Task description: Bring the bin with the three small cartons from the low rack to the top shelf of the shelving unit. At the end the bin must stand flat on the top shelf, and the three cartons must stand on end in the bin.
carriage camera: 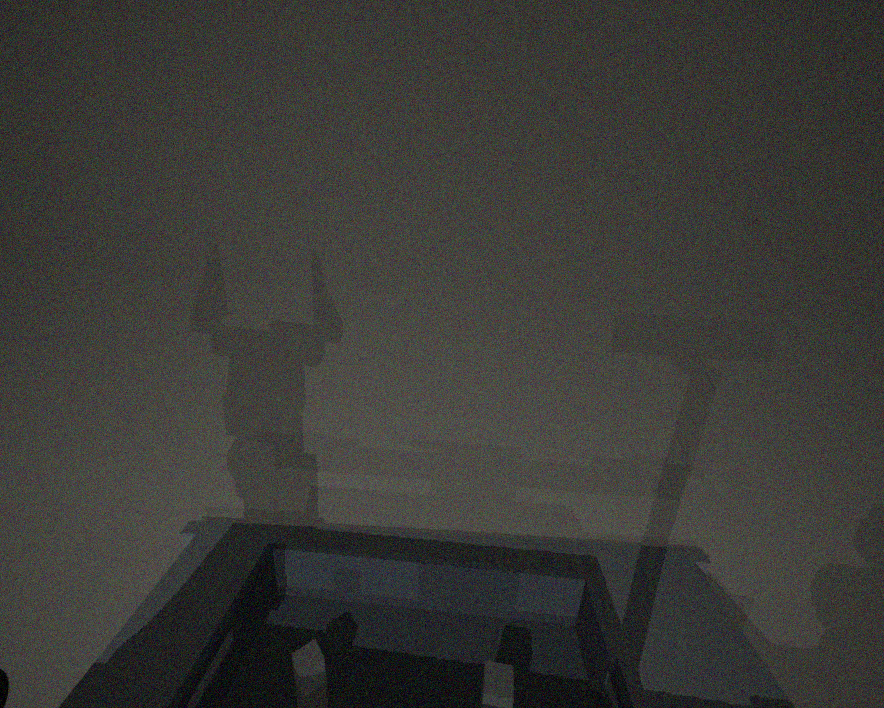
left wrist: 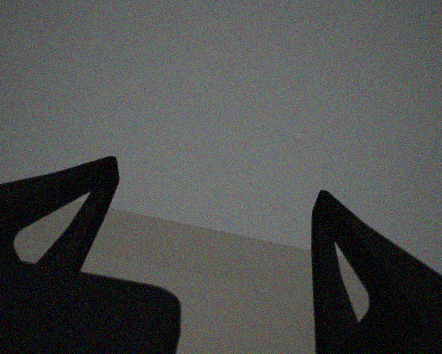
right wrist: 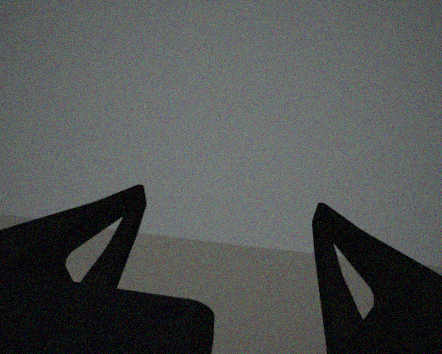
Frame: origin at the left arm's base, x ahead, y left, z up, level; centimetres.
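Where they show: left gripper, between the fingertips: [left wrist: 215, 184]; right gripper, between the fingertips: [right wrist: 228, 203].
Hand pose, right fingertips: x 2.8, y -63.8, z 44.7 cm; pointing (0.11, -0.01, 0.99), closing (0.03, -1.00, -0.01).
Each offset is from my right fingertips to the top centre of the thing.
The dark bin [carriage camera: 413, 542] is at the bottom of the dim carriage view, on a blue-grey surface of the low rack [carriage camera: 708, 626]. The bin's near part is cut off by the frame. Inside it, the pale upper parts of two cartons {dz -64.3, dx +23.6, dy +52.1 cm} [carriage camera: 309, 667] {dz -62.7, dx +23.3, dy +25.2 cm} [carriage camera: 498, 682] show, apart from each other; the third cannot be made out. My left gripper [left wrist: 215, 184] is open and empty, with its fingers wide apart. My right gripper [right wrist: 228, 203] is also open and empty. Neither gripper shows in the carriage view, and the bin shows in neither wrist view. The shelving unit's top shelf cannot be made out.
Behind the bin, a large gripper-shaped shadow [carriage camera: 265, 383] lies at the left and another arm-like shadow [carriage camera: 682, 442] at the right. Both wrist views show a beige surface [left wrist: 240, 290] [right wrist: 250, 300] with a slanting upper edge below a plain grey background.
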